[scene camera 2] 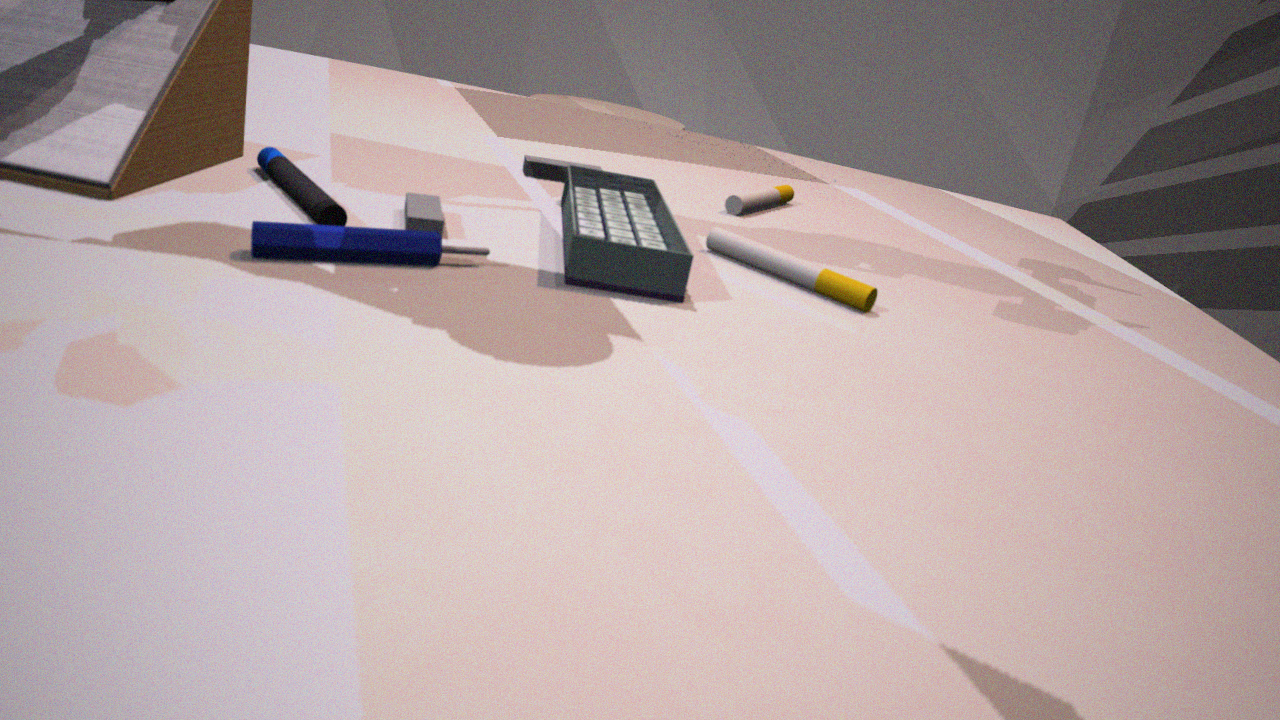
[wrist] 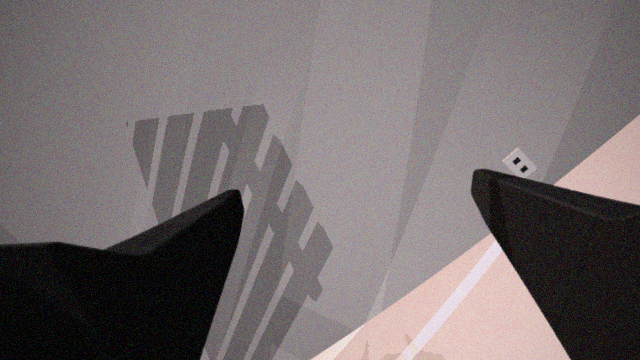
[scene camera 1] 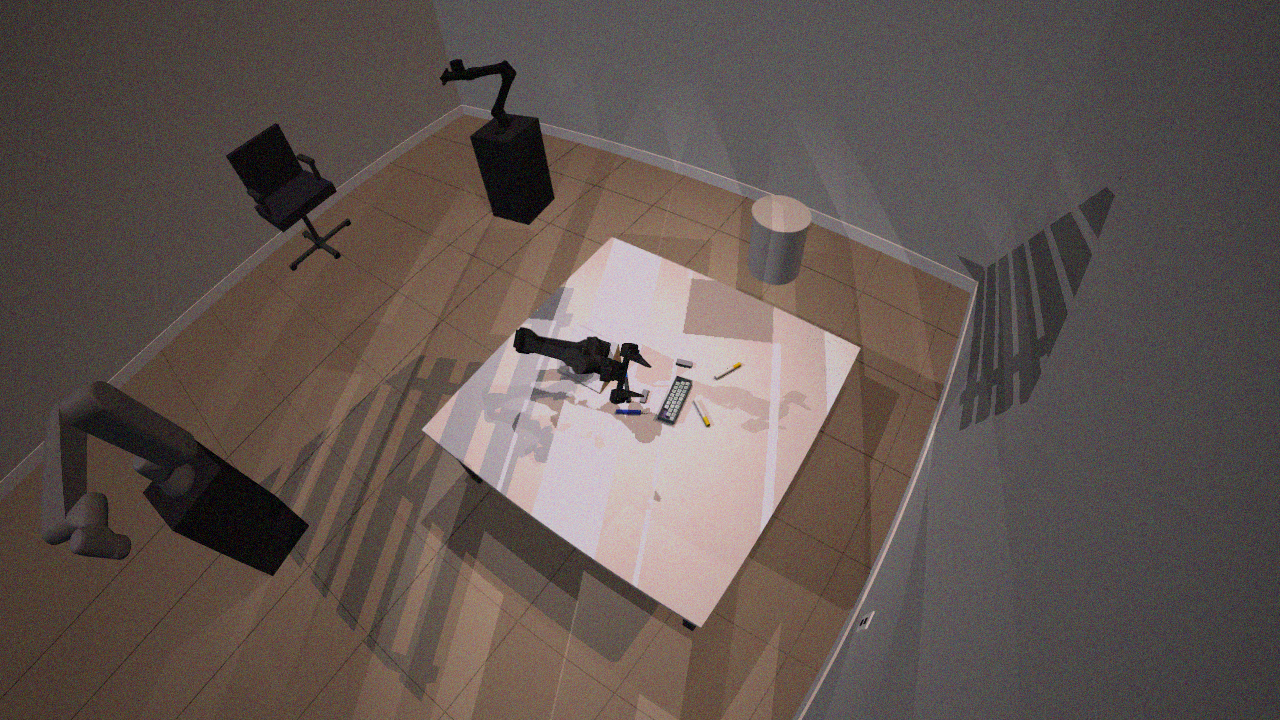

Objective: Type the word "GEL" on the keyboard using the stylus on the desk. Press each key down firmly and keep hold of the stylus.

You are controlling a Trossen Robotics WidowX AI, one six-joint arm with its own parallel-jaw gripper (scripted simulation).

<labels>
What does the gripper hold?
Nothing.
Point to a blue stylus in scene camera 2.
At 272,240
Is the gripper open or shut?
Open.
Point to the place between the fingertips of the gripper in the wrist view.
356,191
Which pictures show the gripper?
The wrist view and scene camera 1 only.
</labels>
